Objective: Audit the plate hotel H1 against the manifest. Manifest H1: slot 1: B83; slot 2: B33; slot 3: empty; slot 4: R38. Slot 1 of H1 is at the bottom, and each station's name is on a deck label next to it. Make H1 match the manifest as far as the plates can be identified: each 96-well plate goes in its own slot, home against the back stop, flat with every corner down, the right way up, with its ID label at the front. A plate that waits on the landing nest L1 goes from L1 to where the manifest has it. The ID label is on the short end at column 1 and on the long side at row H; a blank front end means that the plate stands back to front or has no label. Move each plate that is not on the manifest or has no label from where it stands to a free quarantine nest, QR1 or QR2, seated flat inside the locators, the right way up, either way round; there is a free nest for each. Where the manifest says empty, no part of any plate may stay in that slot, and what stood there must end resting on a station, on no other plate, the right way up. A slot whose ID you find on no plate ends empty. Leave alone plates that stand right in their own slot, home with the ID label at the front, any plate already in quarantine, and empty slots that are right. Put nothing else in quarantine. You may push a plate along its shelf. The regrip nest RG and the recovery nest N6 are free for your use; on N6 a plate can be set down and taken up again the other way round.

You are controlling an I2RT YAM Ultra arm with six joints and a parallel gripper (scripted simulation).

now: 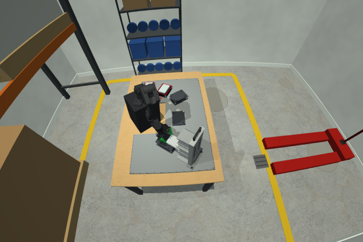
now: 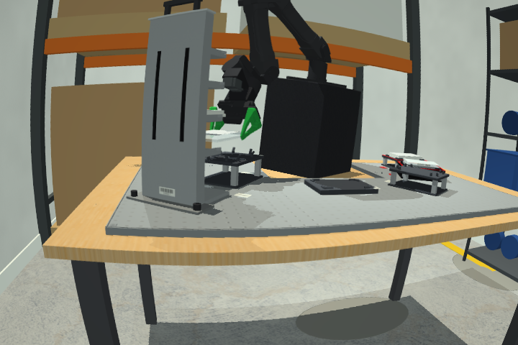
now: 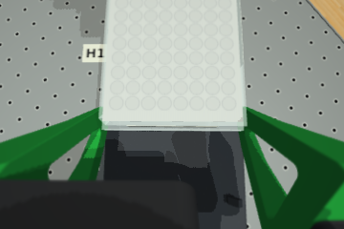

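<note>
Now: the dark regrip nest 20 mm behind my hand, 10 mm to the left of it and 60 mm below it. From my hand the other things lie so: RG label: 120 mm behind, 50 mm to the left, 120 mm below; grey plate hotel H1: 210 mm ahead, 90 mm to the right, 70 mm above; H1 deck label: 130 mm ahead, 50 mm to the left, 120 mm below.
</note>
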